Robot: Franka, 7 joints.
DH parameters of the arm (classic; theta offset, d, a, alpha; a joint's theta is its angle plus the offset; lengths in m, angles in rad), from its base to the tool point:
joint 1: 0 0.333 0 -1.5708
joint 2: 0 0 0 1.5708
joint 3: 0 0.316 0.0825 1.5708
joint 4: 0 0 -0.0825 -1.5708
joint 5: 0 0.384 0 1.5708
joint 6: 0 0 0.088 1.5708
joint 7: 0 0.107 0 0
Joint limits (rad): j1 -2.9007..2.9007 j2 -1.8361..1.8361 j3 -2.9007..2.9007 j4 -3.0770..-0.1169 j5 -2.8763..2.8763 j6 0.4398..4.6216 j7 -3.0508..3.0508
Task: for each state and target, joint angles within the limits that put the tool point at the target. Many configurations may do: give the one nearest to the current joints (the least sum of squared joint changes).
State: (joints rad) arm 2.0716 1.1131 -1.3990 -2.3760 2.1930 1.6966 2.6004
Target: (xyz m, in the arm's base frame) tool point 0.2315 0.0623 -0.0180
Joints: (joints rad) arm 1.8572 1.4121 -0.8059 -2.6864 2.0920 1.6854 2.6004
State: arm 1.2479 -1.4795 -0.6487 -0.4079 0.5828 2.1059 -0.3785
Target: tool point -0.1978 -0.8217 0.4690
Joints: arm 1.1821 -1.6040 -0.6549 -0.4019 0.5747 2.4814 -0.3785
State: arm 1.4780 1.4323 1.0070 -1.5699 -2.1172 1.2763 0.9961
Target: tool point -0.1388 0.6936 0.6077
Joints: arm 1.2638 0.7642 1.1734 -1.1873 -2.2321 1.1784 0.9961
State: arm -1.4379 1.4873 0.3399 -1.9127 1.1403 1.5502 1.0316
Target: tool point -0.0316 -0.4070 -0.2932
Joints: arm -1.7212 1.7175 -0.0664 -1.3290 1.2402 1.9178 1.0316
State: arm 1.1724 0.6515 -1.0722 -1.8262 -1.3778 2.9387 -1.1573
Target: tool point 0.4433 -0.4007 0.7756
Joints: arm 0.6563 0.2150 -1.6329 -1.4820 -1.3279 2.8050 -1.1573
